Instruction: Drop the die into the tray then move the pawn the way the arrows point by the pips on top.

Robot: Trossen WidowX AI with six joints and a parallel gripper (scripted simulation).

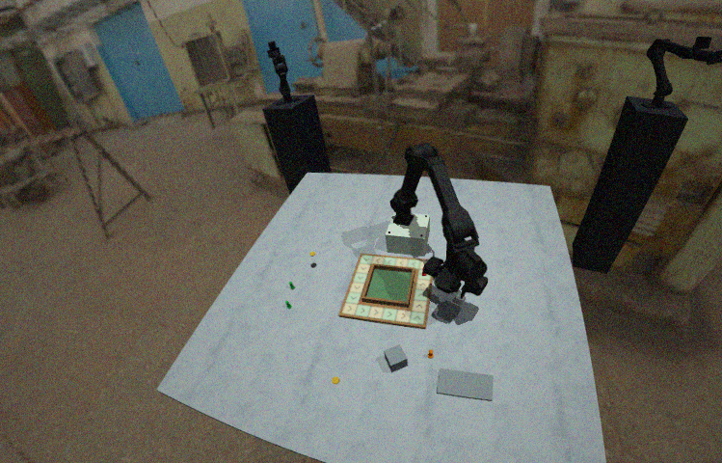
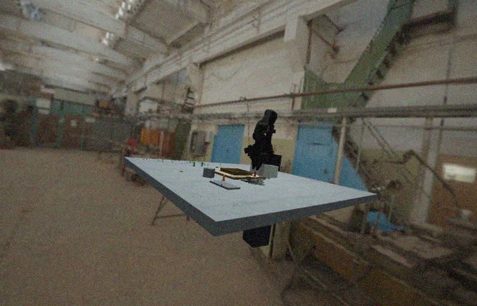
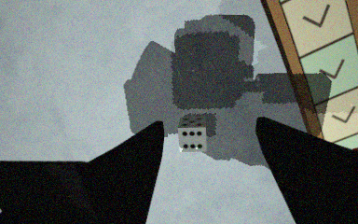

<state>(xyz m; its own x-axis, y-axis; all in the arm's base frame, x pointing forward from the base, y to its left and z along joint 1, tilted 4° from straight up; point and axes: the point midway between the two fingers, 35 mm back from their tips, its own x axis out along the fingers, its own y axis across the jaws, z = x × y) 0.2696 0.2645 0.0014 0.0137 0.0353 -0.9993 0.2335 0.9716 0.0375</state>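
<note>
Right now the white die is 30 mm behind my gripper tip, 20 mm to the left of it and 60 mm below it. Round my gripper tip: green dice tray: 10 mm behind, 220 mm to the right, 60 mm below; orange pawn: 190 mm ahead, 10 mm to the right, 60 mm below; red pawn: 90 mm behind, 130 mm to the right, 40 mm below.
</note>
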